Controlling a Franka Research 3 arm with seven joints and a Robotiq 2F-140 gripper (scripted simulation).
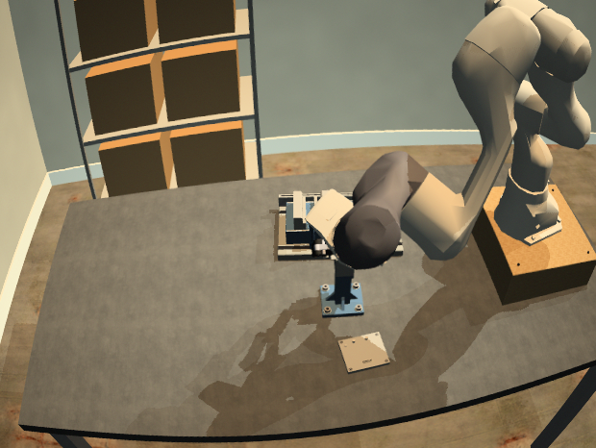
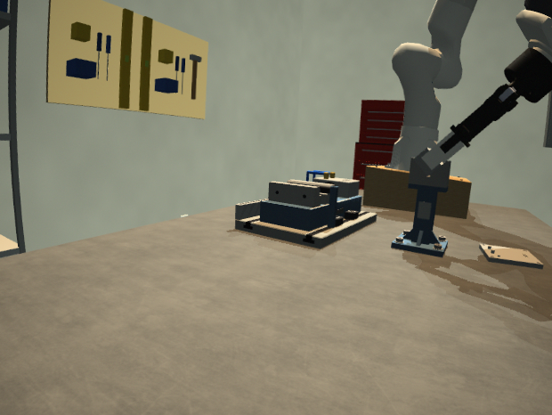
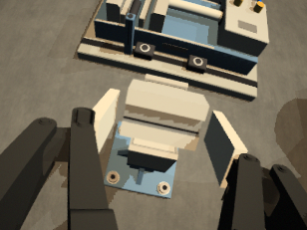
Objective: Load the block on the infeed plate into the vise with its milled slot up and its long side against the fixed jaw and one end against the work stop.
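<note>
Right now the part is 2 cm to the right of my hand and 1 cm below it. Round my hand: infeed plate (1 cm behind, 14 cm to the left, 17 cm below); work stop rod (3 cm ahead, 21 cm to the right, 8 cm below); cylinder rod (7 cm behind, 24 cm to the right, 10 cm below).
</note>
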